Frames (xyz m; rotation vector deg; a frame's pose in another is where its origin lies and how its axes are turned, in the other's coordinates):
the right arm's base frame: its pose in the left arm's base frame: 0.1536 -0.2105 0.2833 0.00 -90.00 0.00
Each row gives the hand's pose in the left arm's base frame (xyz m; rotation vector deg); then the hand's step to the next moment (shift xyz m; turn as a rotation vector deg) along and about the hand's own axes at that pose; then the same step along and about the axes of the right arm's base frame.
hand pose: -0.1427 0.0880 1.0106 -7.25 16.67 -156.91
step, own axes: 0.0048 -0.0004 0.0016 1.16 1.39 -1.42
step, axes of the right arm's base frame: 0.0019 -0.0018 0.0044 -1.63 -1.44 0.75
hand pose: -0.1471 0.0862 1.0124 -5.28 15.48 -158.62
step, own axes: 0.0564 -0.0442 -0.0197 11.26 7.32 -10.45
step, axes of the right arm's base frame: -0.0088 0.0240 0.0698 -11.36 -8.89 9.03
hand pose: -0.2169 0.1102 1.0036 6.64 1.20 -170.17
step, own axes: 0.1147 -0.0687 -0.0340 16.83 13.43 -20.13
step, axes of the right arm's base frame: -0.0424 0.0492 0.1217 -21.49 -15.65 12.74
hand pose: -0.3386 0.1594 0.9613 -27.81 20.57 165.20
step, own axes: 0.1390 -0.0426 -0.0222 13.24 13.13 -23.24
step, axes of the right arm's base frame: -0.0768 0.0555 0.1125 -23.17 -16.73 8.42
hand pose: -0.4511 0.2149 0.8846 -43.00 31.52 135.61
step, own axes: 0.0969 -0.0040 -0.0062 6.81 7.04 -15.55
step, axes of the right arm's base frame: -0.0659 0.0392 0.0597 -14.58 -10.74 3.15
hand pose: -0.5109 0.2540 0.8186 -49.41 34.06 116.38
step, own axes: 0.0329 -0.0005 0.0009 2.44 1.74 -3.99
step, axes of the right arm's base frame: -0.0242 0.0176 0.0137 -4.27 -2.37 1.04
